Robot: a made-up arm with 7 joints. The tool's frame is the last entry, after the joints. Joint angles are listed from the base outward.
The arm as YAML. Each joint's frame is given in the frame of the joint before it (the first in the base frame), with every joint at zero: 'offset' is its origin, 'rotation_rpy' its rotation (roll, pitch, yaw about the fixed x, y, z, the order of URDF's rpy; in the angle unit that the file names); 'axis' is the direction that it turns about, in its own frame. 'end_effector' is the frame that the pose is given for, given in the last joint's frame.
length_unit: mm
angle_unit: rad
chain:
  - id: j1
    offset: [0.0, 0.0, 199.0]
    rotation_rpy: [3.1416, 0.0, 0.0]
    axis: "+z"
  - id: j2
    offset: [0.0, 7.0, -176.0]
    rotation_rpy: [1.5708, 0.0, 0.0]
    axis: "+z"
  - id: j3
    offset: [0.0, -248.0, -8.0]
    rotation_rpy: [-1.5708, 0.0, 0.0]
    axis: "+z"
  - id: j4
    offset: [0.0, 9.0, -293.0]
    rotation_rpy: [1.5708, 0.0, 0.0]
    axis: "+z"
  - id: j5
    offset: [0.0, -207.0, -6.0]
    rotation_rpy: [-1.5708, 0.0, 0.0]
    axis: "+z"
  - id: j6
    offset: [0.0, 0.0, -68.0]
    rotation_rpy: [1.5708, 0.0, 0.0]
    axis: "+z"
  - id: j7
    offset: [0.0, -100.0, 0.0]
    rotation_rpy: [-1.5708, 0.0, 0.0]
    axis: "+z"
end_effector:
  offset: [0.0, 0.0, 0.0]
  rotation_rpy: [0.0, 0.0, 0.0]
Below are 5 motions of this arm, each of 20 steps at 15 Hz.
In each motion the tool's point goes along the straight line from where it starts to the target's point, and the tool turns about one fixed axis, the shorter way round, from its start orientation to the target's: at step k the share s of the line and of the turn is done. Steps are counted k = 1, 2, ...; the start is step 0. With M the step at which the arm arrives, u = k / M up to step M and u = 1 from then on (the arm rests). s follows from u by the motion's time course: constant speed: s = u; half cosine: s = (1 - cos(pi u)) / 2; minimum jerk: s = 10 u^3 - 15 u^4 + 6 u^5.
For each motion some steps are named. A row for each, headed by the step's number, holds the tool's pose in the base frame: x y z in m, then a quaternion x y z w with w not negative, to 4 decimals.
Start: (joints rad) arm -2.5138 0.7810 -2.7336 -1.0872 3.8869 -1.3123 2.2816
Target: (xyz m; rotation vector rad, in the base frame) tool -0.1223 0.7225 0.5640 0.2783 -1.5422 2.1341
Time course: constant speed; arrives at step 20
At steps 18, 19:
18: -0.1646 0.6940 0.5806 0.1964 -0.5350 0.7935 0.2134
19: -0.1435 0.7082 0.5723 0.1494 -0.5506 0.7886 0.2292

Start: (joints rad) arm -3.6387 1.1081 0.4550 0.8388 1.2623 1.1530 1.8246
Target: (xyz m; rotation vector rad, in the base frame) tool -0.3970 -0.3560 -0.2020 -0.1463 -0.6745 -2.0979
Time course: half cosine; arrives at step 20
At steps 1, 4, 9, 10, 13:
1: -0.7486 -0.1605 0.5334 0.4941 -0.4908 0.7033 0.1424
4: -0.7170 -0.1781 0.4673 0.4745 -0.4342 0.7611 0.0845
9: -0.6016 -0.2423 0.2259 -0.3635 0.1943 -0.9018 0.1301
10: -0.5739 -0.2577 0.1680 -0.3288 0.1315 -0.9177 0.1799
13: -0.4936 -0.3023 0.0000 -0.2146 -0.0547 -0.9228 0.3153

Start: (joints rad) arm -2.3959 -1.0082 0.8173 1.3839 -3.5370 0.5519 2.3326
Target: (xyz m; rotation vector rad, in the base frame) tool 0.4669 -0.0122 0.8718 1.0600 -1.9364 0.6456
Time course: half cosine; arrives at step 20
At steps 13, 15, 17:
13: 0.4820 -0.0325 0.8802 0.2989 -0.8270 0.2378 0.4124
15: 0.4750 -0.0231 0.8763 0.3562 -0.8017 0.2469 0.4116
17: 0.4699 -0.0163 0.8735 0.3969 -0.7813 0.2529 0.4099

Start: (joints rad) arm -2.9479 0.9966 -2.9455 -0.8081 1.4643 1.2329 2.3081
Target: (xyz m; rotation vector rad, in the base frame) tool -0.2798 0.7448 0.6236 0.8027 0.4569 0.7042
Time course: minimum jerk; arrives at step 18
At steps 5, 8, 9, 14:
5: -0.6959 0.1858 0.5970 -0.0504 0.6070 0.4939 0.6205
8: -0.5700 0.3550 0.6051 0.0860 0.5091 0.4650 0.7192
9: -0.5203 0.4217 0.6082 0.1392 0.4647 0.4485 0.7507
14: -0.3166 0.6954 0.6213 0.3452 0.2568 0.3539 0.8305

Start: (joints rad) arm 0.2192 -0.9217 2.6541 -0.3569 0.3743 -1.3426 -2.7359
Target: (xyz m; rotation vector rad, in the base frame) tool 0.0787 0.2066 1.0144 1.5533 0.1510 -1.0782
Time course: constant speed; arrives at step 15
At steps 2, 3, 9, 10, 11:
2: -0.4200 0.1725 0.9951 0.8628 -0.2789 -0.3787 0.1855
3: -0.3816 0.1751 0.9966 0.8572 -0.2544 -0.3900 0.2200
9: -0.1514 0.1909 1.0055 0.7889 -0.0983 -0.4414 0.4161
10: -0.1131 0.1935 1.0070 0.7720 -0.0713 -0.4470 0.4463
11: -0.0747 0.1961 1.0085 0.7535 -0.0442 -0.4518 0.4756

